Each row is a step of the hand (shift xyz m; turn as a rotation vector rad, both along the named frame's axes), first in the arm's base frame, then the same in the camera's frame.
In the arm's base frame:
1: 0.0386 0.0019 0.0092 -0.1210 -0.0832 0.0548
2: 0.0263 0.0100 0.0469 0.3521 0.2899 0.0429
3: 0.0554 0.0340 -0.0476 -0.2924 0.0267 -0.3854
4: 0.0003 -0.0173 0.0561 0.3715 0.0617 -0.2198
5: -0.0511 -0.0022 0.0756 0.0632 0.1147 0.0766
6: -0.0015 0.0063 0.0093 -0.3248 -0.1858 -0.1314
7: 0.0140 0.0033 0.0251 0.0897 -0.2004 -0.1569
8: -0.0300 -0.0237 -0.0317 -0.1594 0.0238 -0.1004
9: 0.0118 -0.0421 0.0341 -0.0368 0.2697 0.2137
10: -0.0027 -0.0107 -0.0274 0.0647 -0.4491 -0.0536
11: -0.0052 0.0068 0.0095 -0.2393 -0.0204 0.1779
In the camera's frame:
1: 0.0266 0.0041 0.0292 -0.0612 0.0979 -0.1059
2: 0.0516 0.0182 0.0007 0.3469 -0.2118 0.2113
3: 0.0099 -0.0540 0.0590 -0.4080 -0.2411 -0.1006
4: 0.0319 0.0456 -0.0185 0.0560 -0.1686 0.3982
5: 0.0279 0.0433 -0.0754 0.1425 -0.0516 -0.0074
6: 0.0090 -0.0001 -0.0069 -0.3459 0.0764 -0.1783
7: 0.0266 0.0115 0.0008 -0.1666 0.0801 0.1966
8: -0.0492 0.0016 -0.0066 -0.1391 -0.0780 -0.1030
9: 0.0097 0.0541 0.0072 0.2675 -0.1052 -0.1927
10: -0.0263 -0.0064 0.0119 -0.2268 0.3438 0.1978
11: 0.0076 -0.0004 -0.0103 -0.0005 0.1128 -0.2768

